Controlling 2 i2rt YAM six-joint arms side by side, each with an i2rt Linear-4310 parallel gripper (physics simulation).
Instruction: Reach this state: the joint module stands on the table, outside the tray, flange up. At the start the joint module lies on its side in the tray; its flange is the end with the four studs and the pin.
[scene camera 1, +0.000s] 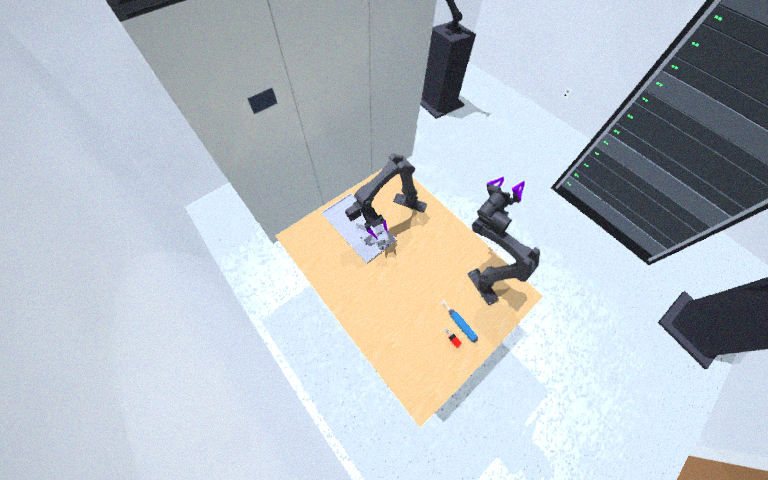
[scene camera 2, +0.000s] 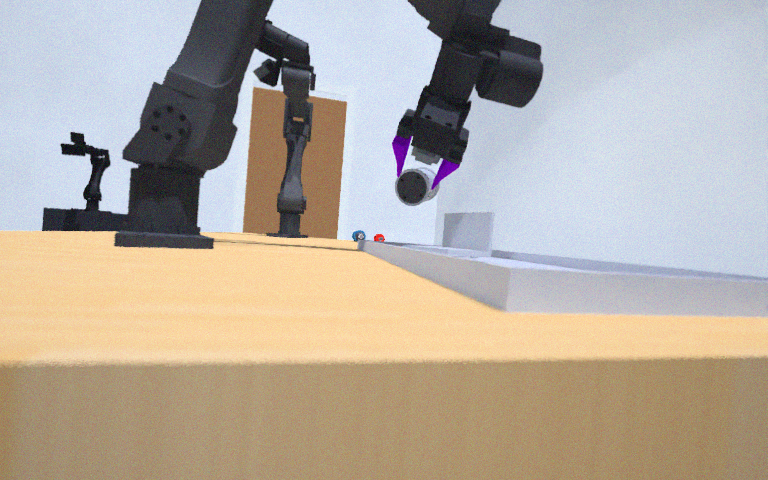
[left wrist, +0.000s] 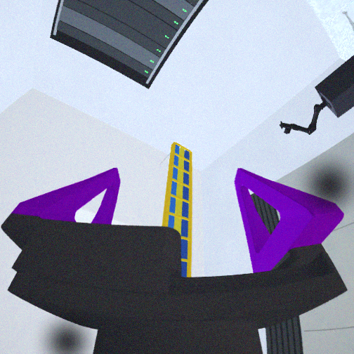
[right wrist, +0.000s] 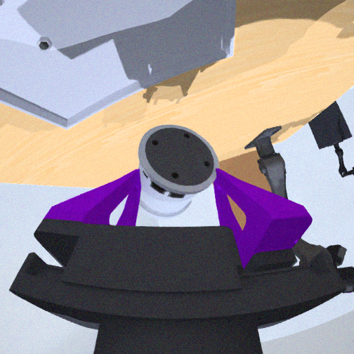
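Seen in the pictures: left gripper, fingertip midpoint: (scene camera 1: 513, 180); right gripper, fingertip midpoint: (scene camera 1: 382, 236) (scene camera 2: 415, 181); left arm's base, origin of the base link: (scene camera 1: 482, 286) (scene camera 2: 288, 237); right arm's base, origin of the base link: (scene camera 1: 410, 203) (scene camera 2: 162, 241).
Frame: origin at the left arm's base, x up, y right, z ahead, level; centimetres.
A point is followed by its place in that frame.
The joint module (scene camera 1: 384, 243) @[z 37.7, x 12.1, y 40.5 cm] (scene camera 2: 412, 187) @[z 36.2, x 11.0, y 45.6 cm] (right wrist: 180, 157), a light cylinder, hangs in the air near the tray's end. It is tilted onto its side. A dark round face with four dark spots points toward scene camera 2 and shows in the right wrist view; the studs and pin do not show. My right gripper (scene camera 1: 380, 234) @[z 36.7, x 12.3, y 44.4 cm] (scene camera 2: 416, 181) @[z 36.7, x 12.3, y 44.4 cm] (right wrist: 177, 175) is shut on the module's sides. The shallow light tray (scene camera 1: 342, 217) @[z 48.9, x 0.4, y 71.7 cm] (scene camera 2: 623, 294) @[z 42.4, x 0.8, y 84.0 cm] (right wrist: 90, 82) lies on the table (scene camera 1: 407, 339) @[z 48.4, x 0.0, y -5.0 cm] (scene camera 2: 226, 316) @[z 29.3, x 0.0, y 88.1 cm]. My left gripper (scene camera 1: 512, 182) @[z -11.6, x 53.5, y 24.5 cm] (left wrist: 177, 174) is open and empty, raised and pointing upward.
A blue-handled screwdriver (scene camera 1: 464, 326) @[z 21.8, x 4.0, y -12.7 cm] (scene camera 2: 358, 234) @[z 22.3, x 2.6, y -2.4 cm] and a short red tool (scene camera 1: 454, 340) @[z 29.4, x 3.2, y -15.8 cm] (scene camera 2: 378, 238) @[z 28.6, x 1.7, y -13.0 cm] lie on the table near the left arm's base (scene camera 1: 483, 286) @[z 4.0, x 8.8, y -1.1 cm]. A light upright plate (scene camera 2: 468, 232) @[z 42.4, x 3.6, y 60.2 cm] stands at the tray. A tall grey cabinet (scene camera 1: 339, 84) stands beyond the tray.
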